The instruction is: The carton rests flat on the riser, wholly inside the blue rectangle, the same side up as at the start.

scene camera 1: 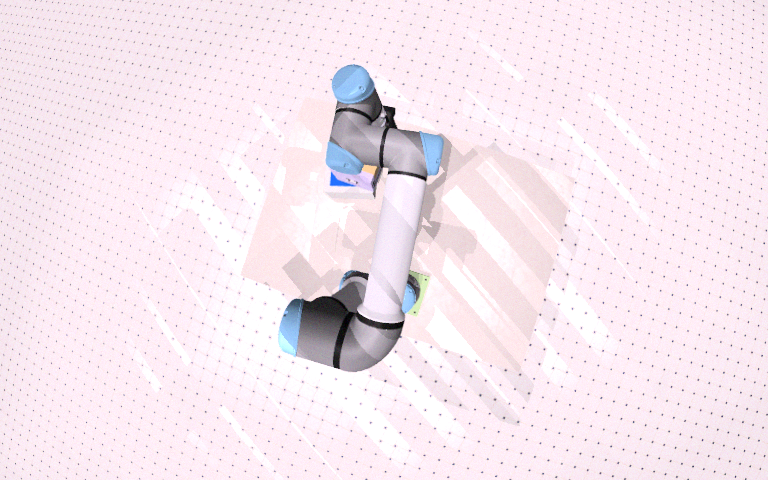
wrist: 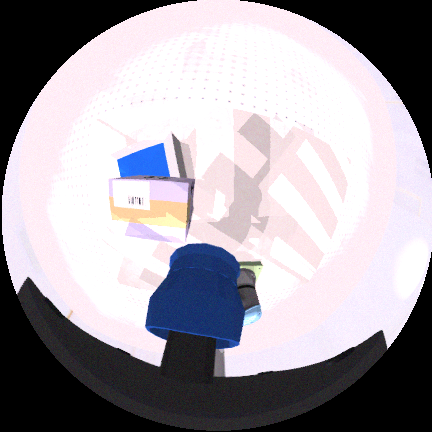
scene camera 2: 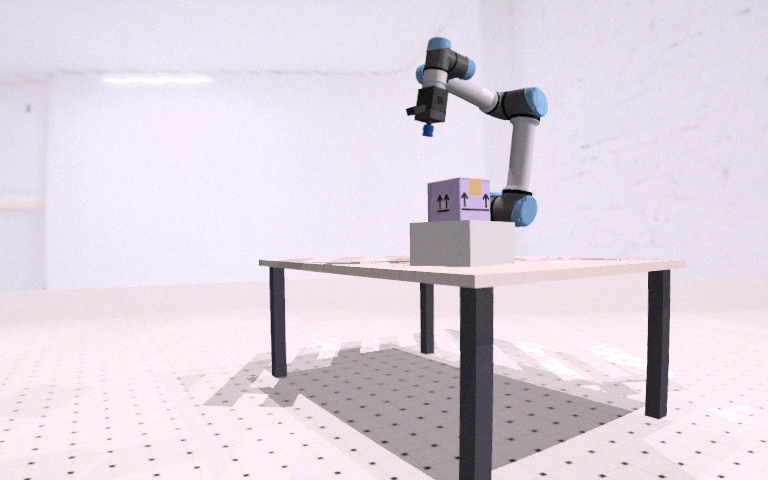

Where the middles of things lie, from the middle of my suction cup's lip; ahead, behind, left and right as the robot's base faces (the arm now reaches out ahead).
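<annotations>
Relative to the carton [scene camera 2: 460, 198], my suction cup is 11 cm to the right, 3 cm past and 23 cm above. The riser [scene camera 2: 465, 243] is 16 cm to the left of my suction cup and 36 cm below it.
</annotations>
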